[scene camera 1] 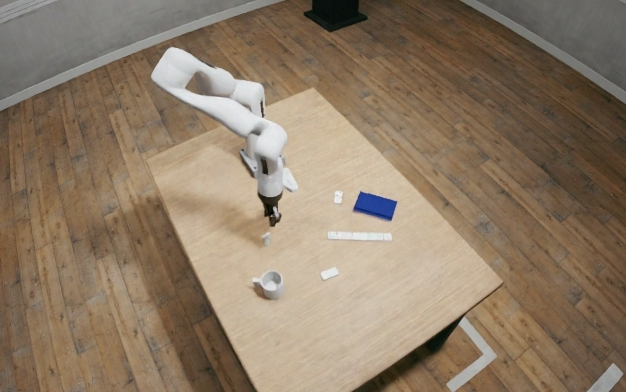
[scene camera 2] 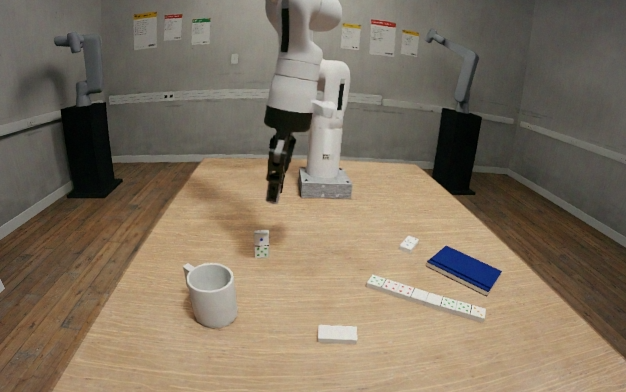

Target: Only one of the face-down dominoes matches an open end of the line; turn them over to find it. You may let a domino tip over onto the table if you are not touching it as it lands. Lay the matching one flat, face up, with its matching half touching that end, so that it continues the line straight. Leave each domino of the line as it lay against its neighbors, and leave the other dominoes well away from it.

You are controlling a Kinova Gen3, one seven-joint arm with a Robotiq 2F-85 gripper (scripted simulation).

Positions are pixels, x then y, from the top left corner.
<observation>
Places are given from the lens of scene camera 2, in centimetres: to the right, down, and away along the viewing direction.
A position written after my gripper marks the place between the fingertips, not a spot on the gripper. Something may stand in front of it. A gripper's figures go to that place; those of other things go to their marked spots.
my gripper (scene camera 2: pixel 273 197): -7, 0, 56
mug (scene camera 2: pixel 217 309): -13, 16, 40
</observation>
